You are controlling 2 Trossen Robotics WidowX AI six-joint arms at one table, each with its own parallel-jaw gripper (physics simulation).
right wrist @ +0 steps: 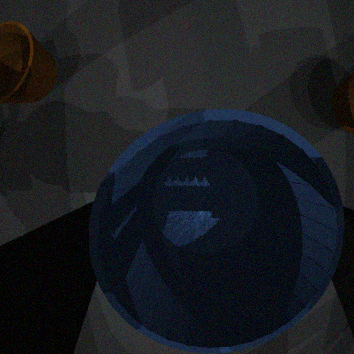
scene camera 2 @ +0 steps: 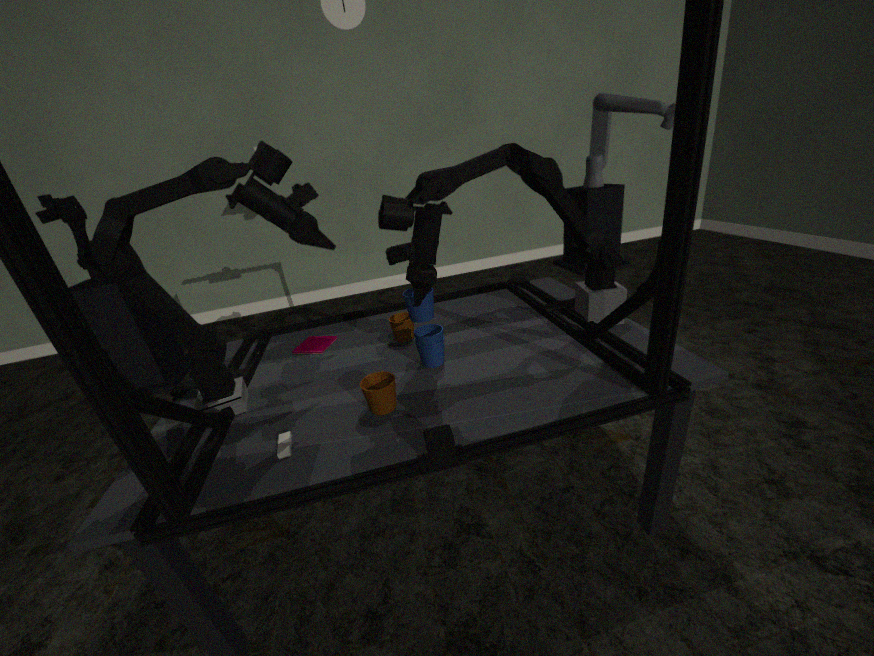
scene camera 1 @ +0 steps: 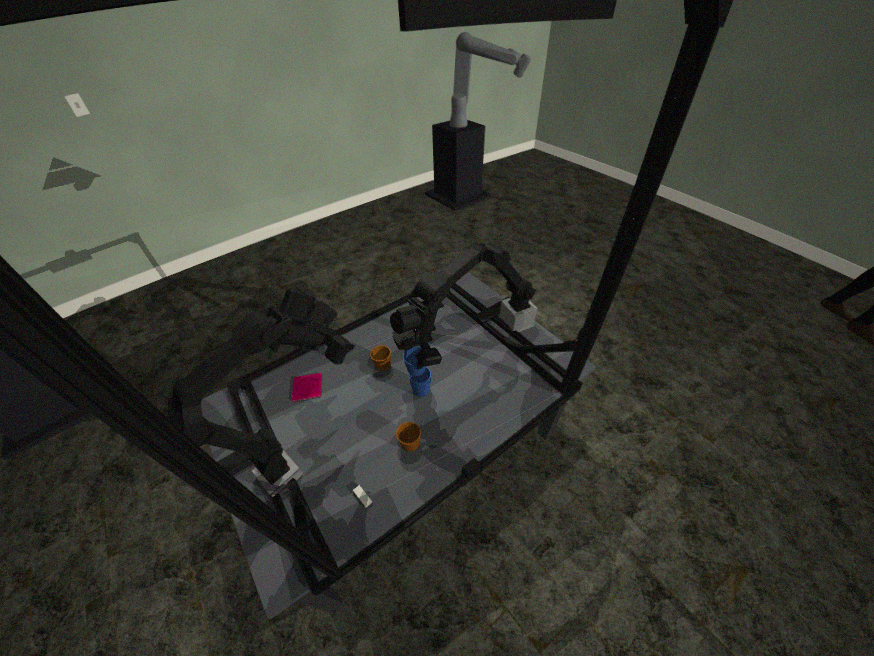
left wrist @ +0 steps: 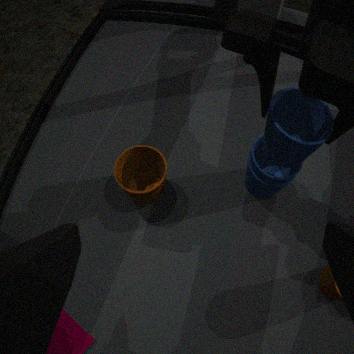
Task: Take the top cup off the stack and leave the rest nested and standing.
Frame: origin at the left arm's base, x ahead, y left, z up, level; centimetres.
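Seen in the pictures: left gripper, between the fingertips: (scene camera 2: 331, 245) (scene camera 1: 343, 338) (left wrist: 205, 237); right gripper, between the fingertips: (right wrist: 215, 214) (scene camera 2: 417, 300) (scene camera 1: 414, 360) (left wrist: 295, 128); left arm's base, origin of its link: (scene camera 2: 219, 392) (scene camera 1: 275, 469); right arm's base, origin of its link: (scene camera 2: 600, 285) (scene camera 1: 519, 304).
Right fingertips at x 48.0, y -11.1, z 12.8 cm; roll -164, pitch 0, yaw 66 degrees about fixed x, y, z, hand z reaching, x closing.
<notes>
Pixels of each thing's top centre, then the offset from my right fingertips to it. Level surfaces: height alone.
- top blue cup, centre of its top: (right wrist: 210, 258) (left wrist: 305, 112) (scene camera 2: 418, 291) (scene camera 1: 416, 355) dx +0.5, dy -0.6, dz +2.1 cm
- blue stack, centre of its top: (left wrist: 280, 153) (scene camera 2: 429, 330) (scene camera 1: 420, 374) dx +1.4, dy -0.9, dz -8.1 cm
- table, height of its surface: dz -17.1 cm
- magenta card, centre of its top: (left wrist: 48, 337) (scene camera 2: 315, 343) (scene camera 1: 306, 386) dx -23.7, dy +31.1, dz -16.3 cm
- small white block, centre of its top: (scene camera 2: 283, 442) (scene camera 1: 362, 495) dx -35.8, dy -12.1, dz -15.9 cm
My right gripper (scene camera 1: 420, 355) (scene camera 2: 422, 290) is shut on the top blue cup (scene camera 1: 411, 358) (scene camera 2: 422, 306) (left wrist: 298, 116) (right wrist: 218, 228) and holds it lifted just above the rest of the blue stack (scene camera 1: 420, 382) (scene camera 2: 431, 345) (left wrist: 267, 175). The stack stands upright on the table (scene camera 1: 493, 384) (scene camera 2: 526, 378). In the right wrist view the held cup fills the frame. My left gripper (scene camera 2: 320, 242) is open and empty, high above the table's left side.
Two orange cups stand on the table, one near the front (scene camera 1: 409, 435) (scene camera 2: 379, 392) (left wrist: 140, 173), one at the back (scene camera 1: 381, 355) (scene camera 2: 401, 327). A magenta card (scene camera 1: 307, 387) (scene camera 2: 315, 344) (left wrist: 68, 338) lies at the left. A small white block (scene camera 1: 362, 496) (scene camera 2: 284, 444) lies near the front edge.
</notes>
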